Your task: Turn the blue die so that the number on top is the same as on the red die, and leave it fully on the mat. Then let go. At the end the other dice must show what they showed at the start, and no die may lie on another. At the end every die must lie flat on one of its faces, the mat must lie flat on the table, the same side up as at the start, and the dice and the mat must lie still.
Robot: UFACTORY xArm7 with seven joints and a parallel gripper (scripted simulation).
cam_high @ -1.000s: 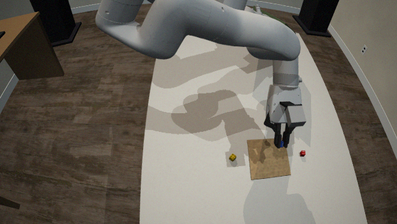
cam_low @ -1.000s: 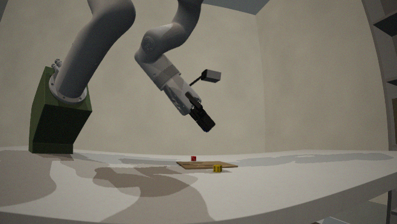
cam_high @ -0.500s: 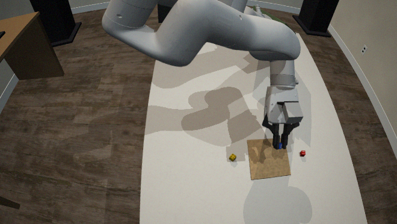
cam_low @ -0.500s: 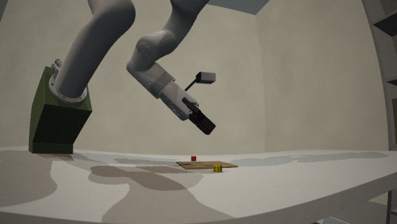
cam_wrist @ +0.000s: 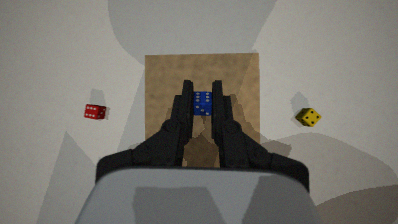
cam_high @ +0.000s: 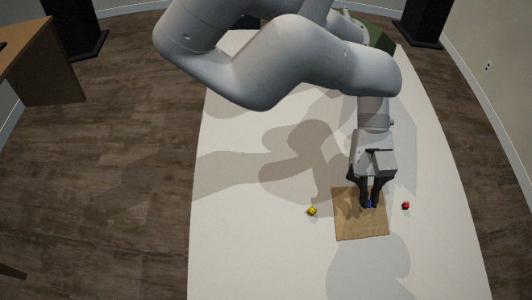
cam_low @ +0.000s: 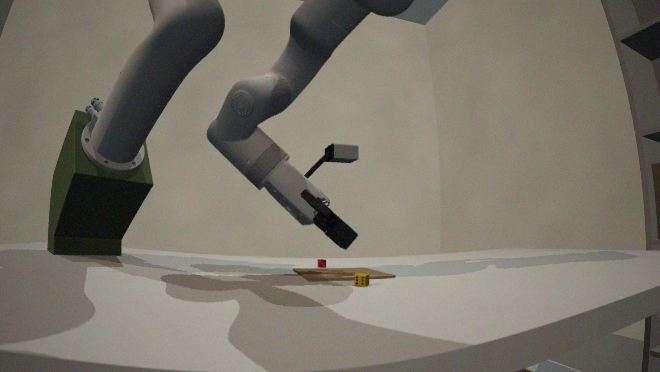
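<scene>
Right now my hand is 70 mm above the mat. Also, from my hand: blue die 10 mm ahead, 20 mm below; then red die 10 mm ahead, 130 mm to the left, 60 mm below; then yellow die 20 mm behind, 120 mm to the right, 60 mm below.
</scene>
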